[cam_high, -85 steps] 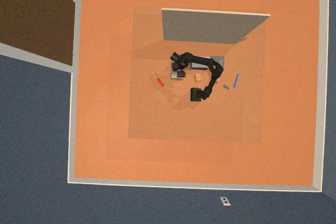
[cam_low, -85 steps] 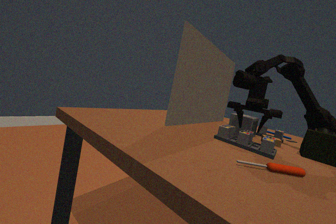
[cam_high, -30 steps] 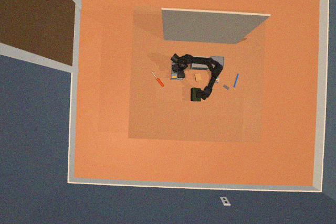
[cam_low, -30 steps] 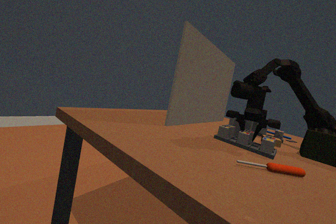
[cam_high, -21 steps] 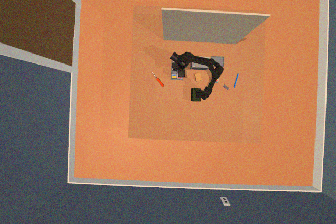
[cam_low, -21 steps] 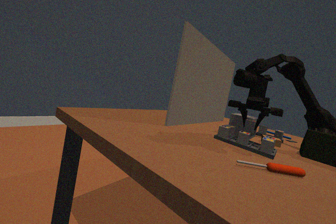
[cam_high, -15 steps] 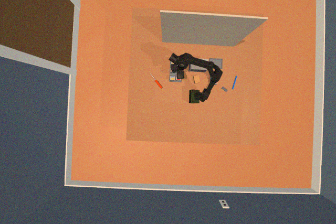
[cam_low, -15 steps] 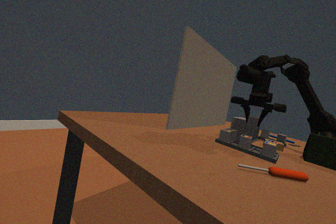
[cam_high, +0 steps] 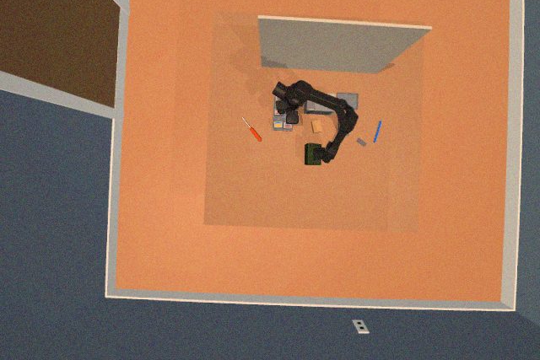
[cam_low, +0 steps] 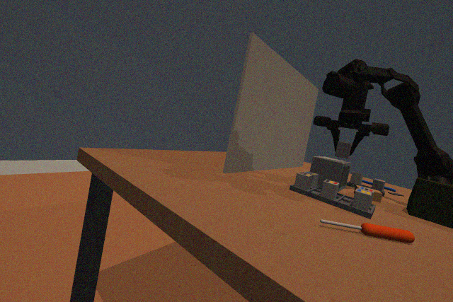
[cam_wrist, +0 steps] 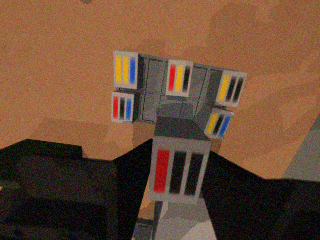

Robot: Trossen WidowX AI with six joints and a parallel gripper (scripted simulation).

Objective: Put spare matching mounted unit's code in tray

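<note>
Now: gripper tip 90 mm short of the dark grey tray, 360 mm to the left of it and 130 mm above it. Also, from my gripper tip: grey mounted unit (50 mm ahead, 170 mm to the right, 80 mm below); then small cardboard box (70 mm behind, 170 mm to the right, 120 mm below); then grey spare (20 mm above).
</note>
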